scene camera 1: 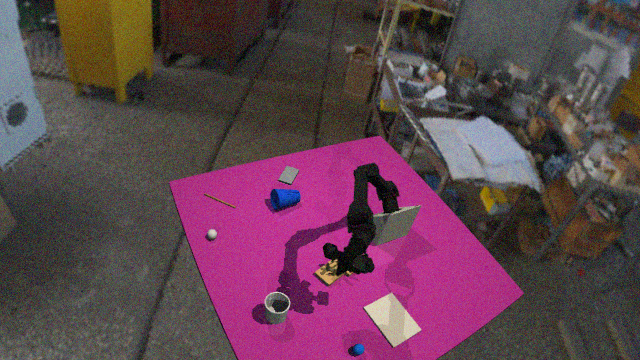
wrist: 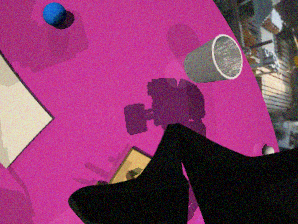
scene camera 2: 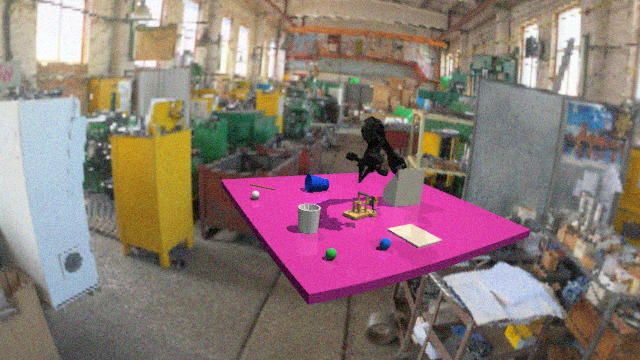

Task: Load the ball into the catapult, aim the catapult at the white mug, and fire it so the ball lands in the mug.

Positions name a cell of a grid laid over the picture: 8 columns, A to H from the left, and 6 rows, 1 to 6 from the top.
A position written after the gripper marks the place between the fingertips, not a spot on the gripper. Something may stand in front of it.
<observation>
The gripper (scene camera 1: E5) is shut and holds nothing. Also in view: a wooden catapult (wrist: D5), a white mug (wrist: F2) and a beige plate (scene camera 1: E6).
The gripper shows as well in the wrist view (wrist: E4).
</observation>
